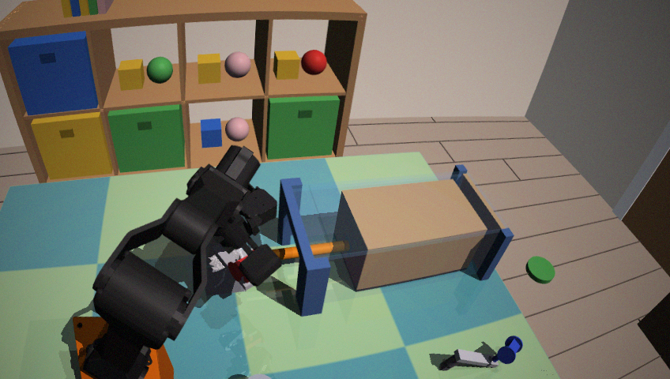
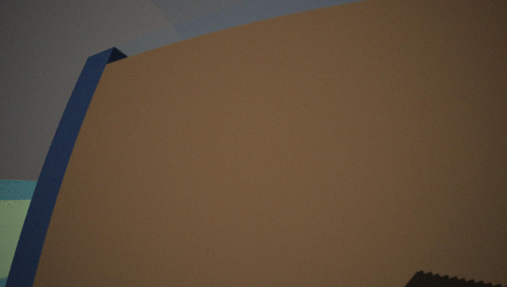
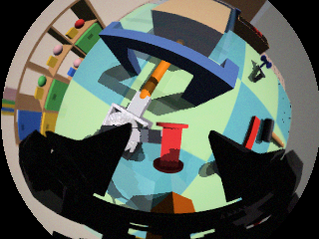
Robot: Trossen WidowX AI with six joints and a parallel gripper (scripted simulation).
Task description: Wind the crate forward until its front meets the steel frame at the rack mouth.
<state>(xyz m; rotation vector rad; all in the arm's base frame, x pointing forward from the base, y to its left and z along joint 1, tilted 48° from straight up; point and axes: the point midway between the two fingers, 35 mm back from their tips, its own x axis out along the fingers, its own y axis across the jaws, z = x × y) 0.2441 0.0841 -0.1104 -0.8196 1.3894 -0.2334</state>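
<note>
Now: gripper tip 30 mm above the red knob, 20 mm past it and 10 mm to the left of it. Also, from my gripper tip: blue frame 110 mm ahead, 70 mm to the left, 60 mm below; then crank handle 60 mm below, 30 mm to the left, 30 mm behind; then grey winch 130 mm below, 80 mm to the left, 70 mm behind.
</note>
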